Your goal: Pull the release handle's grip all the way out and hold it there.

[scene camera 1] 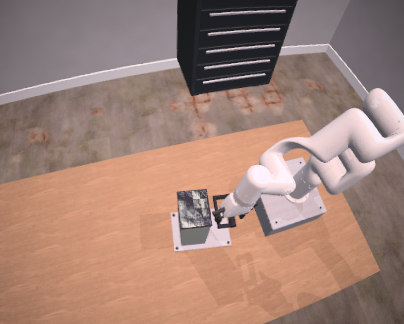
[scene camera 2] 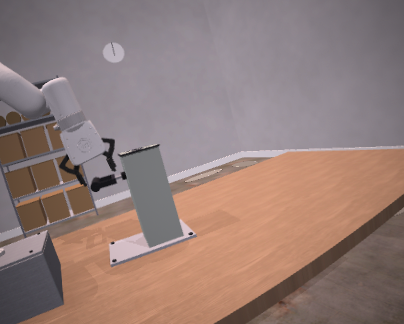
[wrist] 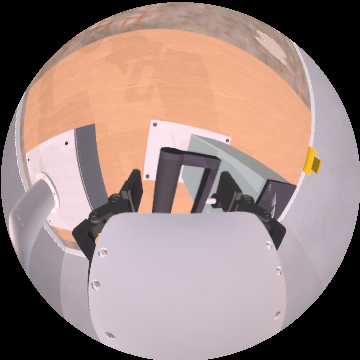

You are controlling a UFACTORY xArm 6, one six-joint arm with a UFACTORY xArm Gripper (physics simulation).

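The release handle (scene camera 1: 215, 204) (scene camera 2: 106, 182) (wrist: 167, 180) is a black rectangular loop with a thick grip bar. It sticks out from the side of a tall grey-green post (scene camera 1: 194, 207) (scene camera 2: 152, 195) (wrist: 240, 165), with a short pale rod between them. The post stands on a white base plate (scene camera 1: 220, 240) (scene camera 2: 127, 253) (wrist: 160, 137). My gripper (scene camera 1: 230, 217) (scene camera 2: 99, 177) (wrist: 180, 181) is wide open at the handle. In the wrist view the loop shows between the fingers, with a gap on each side of it. The hand hides the loop's near part there.
My arm's grey base block (scene camera 1: 295, 222) (scene camera 2: 30, 282) (wrist: 55, 165) stands on the wooden table (scene camera 1: 100, 250) (scene camera 2: 300, 200) (wrist: 125, 65), on the handle's side of the post. A black drawer cabinet (scene camera 1: 187, 55) and a shelf rack (scene camera 2: 30, 123) stand beyond the table.
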